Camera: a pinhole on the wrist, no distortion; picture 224 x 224 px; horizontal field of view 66.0 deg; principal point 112.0 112.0 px. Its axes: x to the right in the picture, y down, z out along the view. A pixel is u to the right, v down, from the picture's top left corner.
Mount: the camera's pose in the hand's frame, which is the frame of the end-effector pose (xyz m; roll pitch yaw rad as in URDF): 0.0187 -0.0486 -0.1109 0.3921 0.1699 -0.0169
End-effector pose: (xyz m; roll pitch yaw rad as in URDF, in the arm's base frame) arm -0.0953 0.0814 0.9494 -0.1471 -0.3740 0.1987
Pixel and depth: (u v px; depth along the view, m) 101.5 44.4 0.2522
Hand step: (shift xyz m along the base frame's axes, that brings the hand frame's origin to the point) 0.0320 -0.2197 0.1220
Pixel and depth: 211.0 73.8 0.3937
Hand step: 0.2406 -0.2120 0.3086
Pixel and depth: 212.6 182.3 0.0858
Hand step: 0.0943 -0.0358 0.0116
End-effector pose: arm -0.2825 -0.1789 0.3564 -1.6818 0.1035 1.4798
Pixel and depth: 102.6 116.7 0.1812
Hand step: -0.0653 0.0535 0.1022
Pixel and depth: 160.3 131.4 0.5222
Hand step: -0.3565 0.2942 0.1302
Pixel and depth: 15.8 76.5 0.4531
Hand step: -0.3527 -0.1097 0.2848
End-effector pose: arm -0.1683 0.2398 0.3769 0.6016 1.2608 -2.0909
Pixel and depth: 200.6 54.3 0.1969
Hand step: -0.1286 0.1156 -0.1614
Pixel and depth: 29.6 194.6 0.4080
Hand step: -0.3189 -0.1021 0.1806
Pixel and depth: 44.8 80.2 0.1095
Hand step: -0.0371 0.1022 -0.0135
